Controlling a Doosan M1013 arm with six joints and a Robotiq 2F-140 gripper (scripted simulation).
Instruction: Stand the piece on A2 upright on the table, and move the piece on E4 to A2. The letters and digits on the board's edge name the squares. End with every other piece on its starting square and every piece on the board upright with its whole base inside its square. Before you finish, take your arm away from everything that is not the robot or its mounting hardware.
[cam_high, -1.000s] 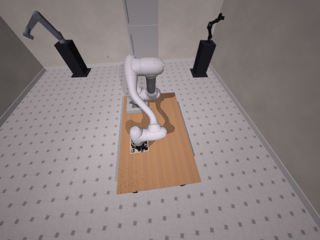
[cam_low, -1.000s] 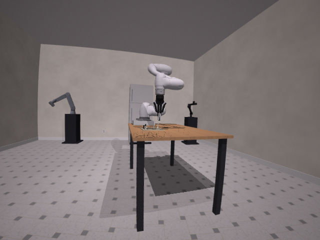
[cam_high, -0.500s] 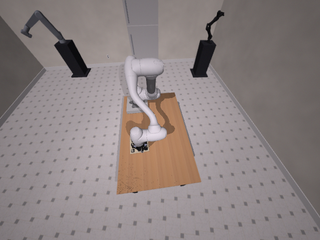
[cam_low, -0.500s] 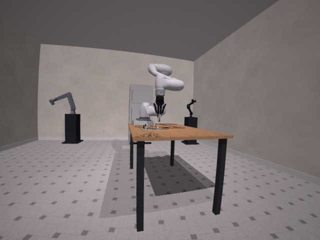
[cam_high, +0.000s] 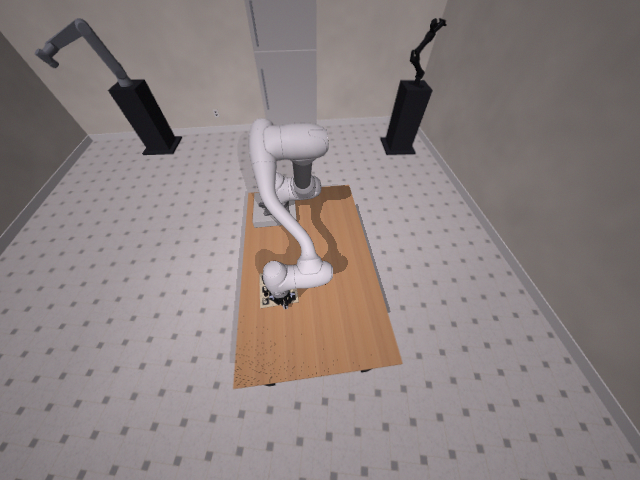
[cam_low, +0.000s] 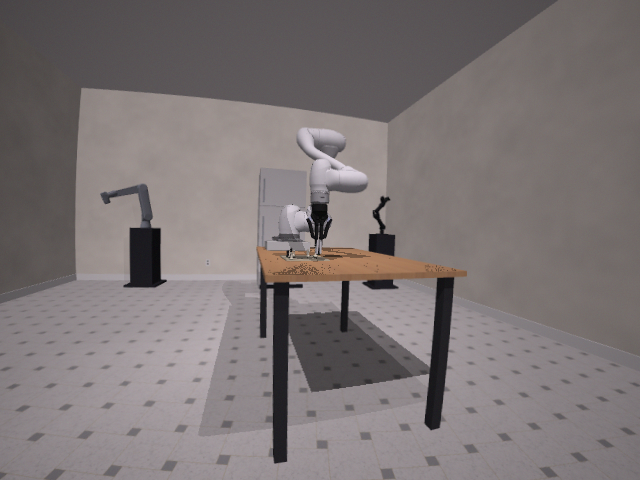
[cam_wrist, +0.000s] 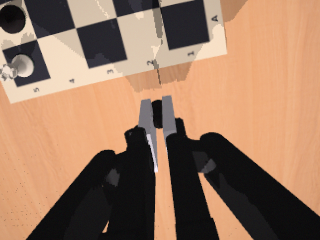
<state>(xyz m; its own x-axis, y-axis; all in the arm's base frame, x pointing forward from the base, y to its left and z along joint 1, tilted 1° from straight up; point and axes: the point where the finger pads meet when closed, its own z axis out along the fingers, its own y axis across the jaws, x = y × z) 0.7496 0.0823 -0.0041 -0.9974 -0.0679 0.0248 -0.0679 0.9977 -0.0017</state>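
Right now the small chessboard is 130 mm behind my hand, 50 mm to the right of it and 70 mm below it. Also, from my hand: black pawn: 30 mm below.
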